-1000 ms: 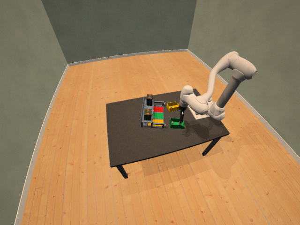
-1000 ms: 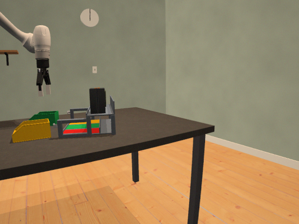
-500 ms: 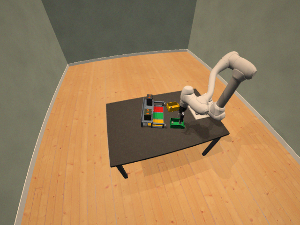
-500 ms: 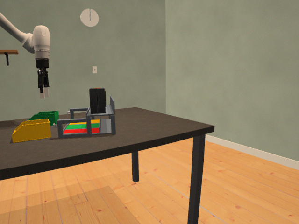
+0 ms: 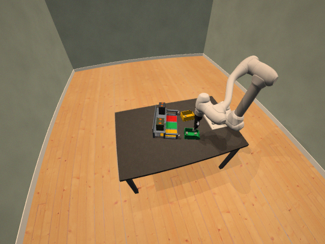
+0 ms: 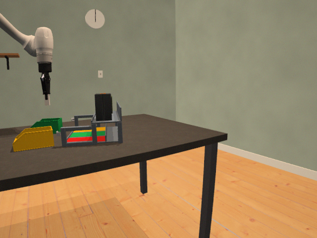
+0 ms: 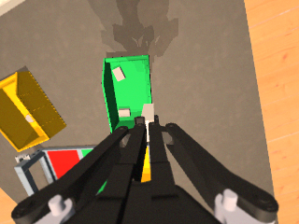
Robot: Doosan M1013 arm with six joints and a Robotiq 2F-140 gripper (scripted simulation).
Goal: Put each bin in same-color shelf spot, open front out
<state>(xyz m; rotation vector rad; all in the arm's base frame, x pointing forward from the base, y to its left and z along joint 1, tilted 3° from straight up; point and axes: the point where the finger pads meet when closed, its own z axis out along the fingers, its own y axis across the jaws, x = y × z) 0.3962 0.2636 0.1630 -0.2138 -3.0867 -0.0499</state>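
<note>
The green bin is 1 cm behind my hand, 5 cm to the right of it and 15 cm below it. Also, from my hand: yellow bin: 2 cm behind, 33 cm to the right, 15 cm below.
</note>
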